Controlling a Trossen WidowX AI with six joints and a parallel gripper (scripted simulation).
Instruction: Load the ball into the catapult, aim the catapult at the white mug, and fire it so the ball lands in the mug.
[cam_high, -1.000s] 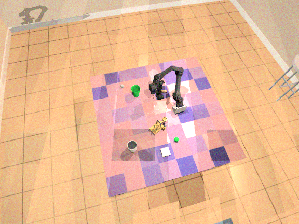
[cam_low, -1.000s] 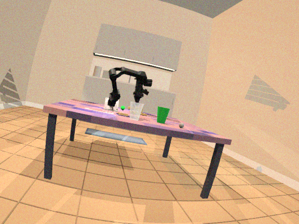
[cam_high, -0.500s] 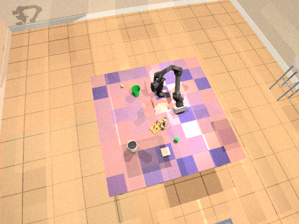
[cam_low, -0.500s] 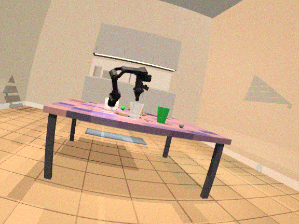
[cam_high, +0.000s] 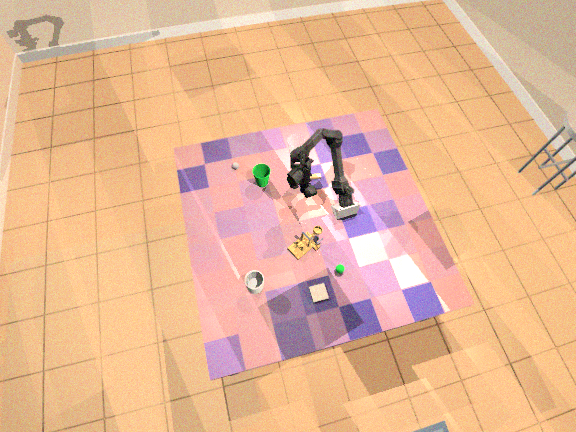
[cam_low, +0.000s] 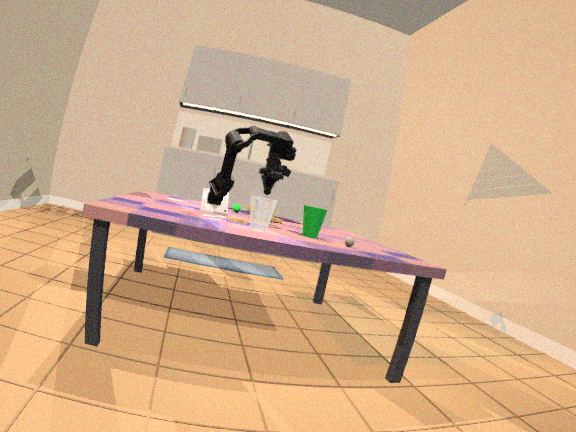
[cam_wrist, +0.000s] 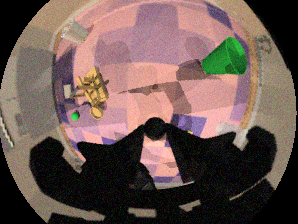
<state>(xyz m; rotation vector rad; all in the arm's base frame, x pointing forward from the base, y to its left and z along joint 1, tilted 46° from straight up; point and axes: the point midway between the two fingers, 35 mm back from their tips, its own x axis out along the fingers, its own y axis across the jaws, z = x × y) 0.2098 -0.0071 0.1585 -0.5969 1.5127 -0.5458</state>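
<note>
Right now my gripper tip is 4 cm short of the wooden catapult, 23 cm to the right of it and 9 cm above it. From my gripper tip the other things lie so: small dark ball: 1 cm above; green cup: 16 cm ahead, 20 cm to the right, 11 cm below; wooden block: 13 cm behind, 14 cm to the right, 13 cm below.
</note>
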